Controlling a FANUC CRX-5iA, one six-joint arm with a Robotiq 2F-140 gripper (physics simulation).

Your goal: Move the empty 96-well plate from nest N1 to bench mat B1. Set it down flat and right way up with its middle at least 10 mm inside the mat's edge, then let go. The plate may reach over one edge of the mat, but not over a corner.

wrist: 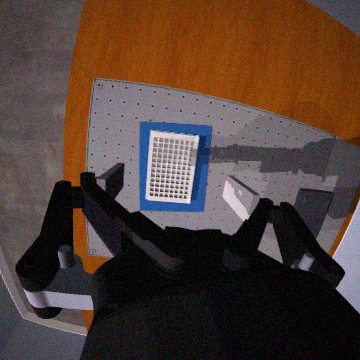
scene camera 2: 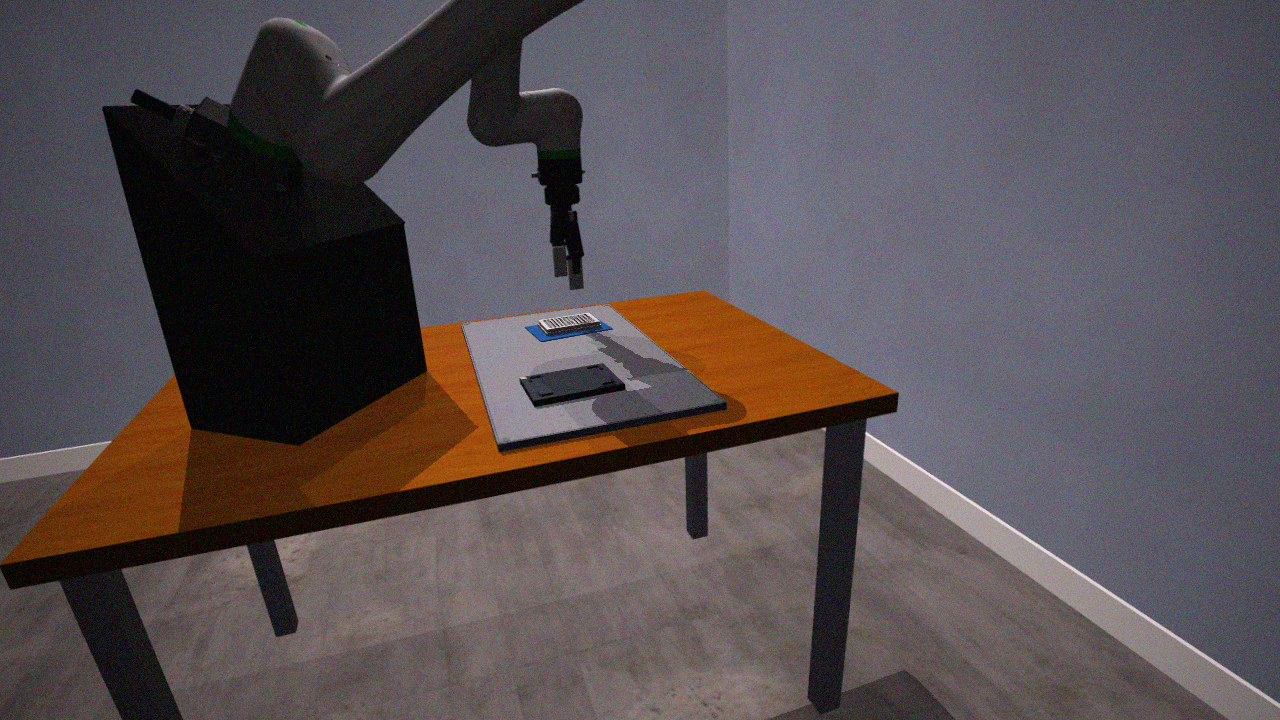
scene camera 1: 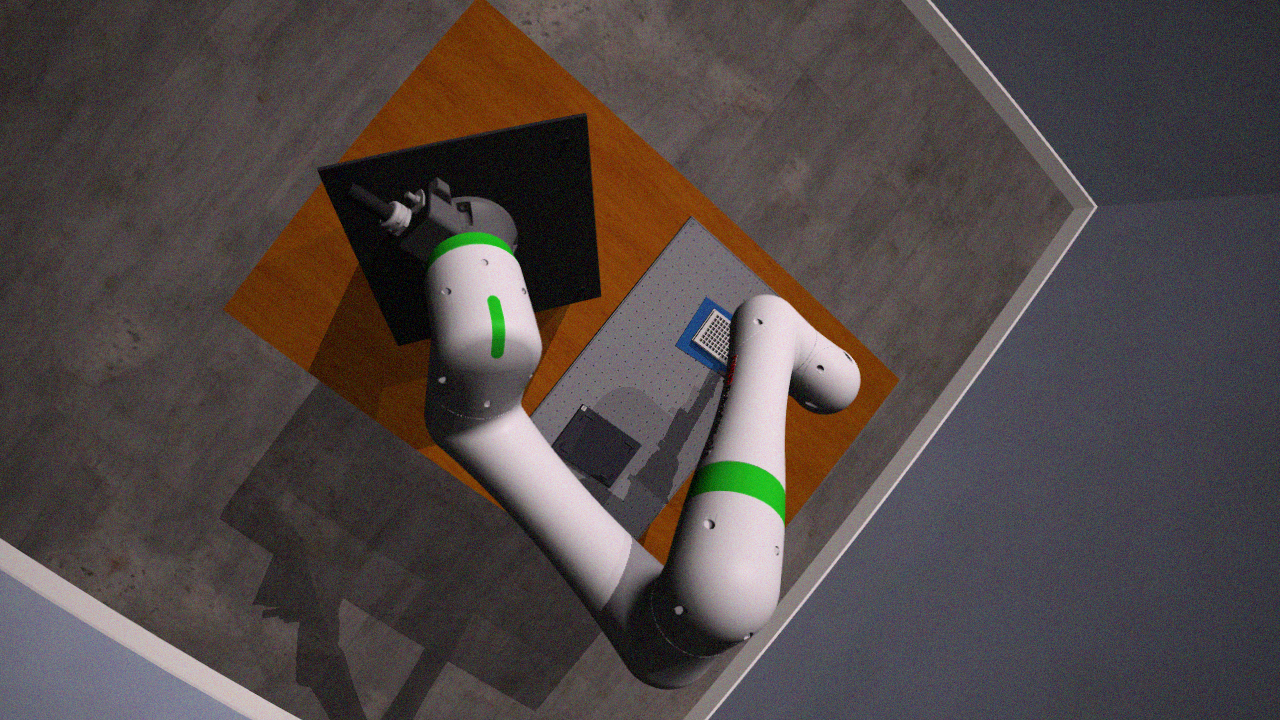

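Where they show: gripper, fingertip midpoint: (wrist: pixel 175 180) (scene camera 2: pixel 568 282); arm's base, origin of the base link: (scene camera 2: pixel 255 165) (scene camera 1: pixel 464 239).
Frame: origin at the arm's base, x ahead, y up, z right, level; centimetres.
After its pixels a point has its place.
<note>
The white 96-well plate (scene camera 1: pixel 713 335) {x 53.6, y -40.3, z -11.7 cm} (scene camera 2: pixel 569 323) {x 56.0, y -39.6, z -10.2 cm} (wrist: pixel 172 167) {x 56.8, y -39.7, z -11.8 cm} lies flat, wells up, on the blue bench mat B1 (scene camera 1: pixel 687 342) {x 49.5, y -40.9, z -7.2 cm} (scene camera 2: pixel 543 334) {x 50.0, y -40.7, z -9.4 cm} (wrist: pixel 145 150) {x 59.5, y -41.0, z -16.7 cm}. In the wrist view blue mat shows on all sides of the plate, so it is wholly inside the mat's edges. My gripper (scene camera 2: pixel 569 273) {x 57.2, y -30.5, z -11.8 cm} (wrist: pixel 175 180) {x 57.2, y -30.5, z -11.8 cm} is open and empty and hangs well above the plate, clear of it. In scene camera 1 the arm hides the gripper and part of the mat. The dark nest N1 (scene camera 1: pixel 597 445) {x 44.2, y -40.0, z 22.4 cm} (scene camera 2: pixel 572 384) {x 43.9, y -40.0, z 24.7 cm} (wrist: pixel 314 205) {x 48.7, y -40.0, z 23.2 cm} holds no plate.
The grey perforated board (scene camera 1: pixel 626 331) {x 36.5, y -41.2, z -2.1 cm} (scene camera 2: pixel 501 385) {x 33.4, y -41.2, z 15.2 cm} (wrist: pixel 115 107) {x 67.0, y -41.2, z -22.2 cm} carries the mat and the nest. It lies on the wooden table (scene camera 1: pixel 474 71) {x -18.8, y -42.5, z -30.4 cm} (scene camera 2: pixel 769 358) {x 84.4, y -42.5, z 26.8 cm} (wrist: pixel 200 45) {x 79.4, y -42.5, z -7.6 cm}. A large black pedestal (scene camera 1: pixel 554 205) {x 8.1, y 1.7, z -10.9 cm} (scene camera 2: pixel 304 340) {x 2.8, y -26.6, z 16.0 cm} stands at the arm's base.
</note>
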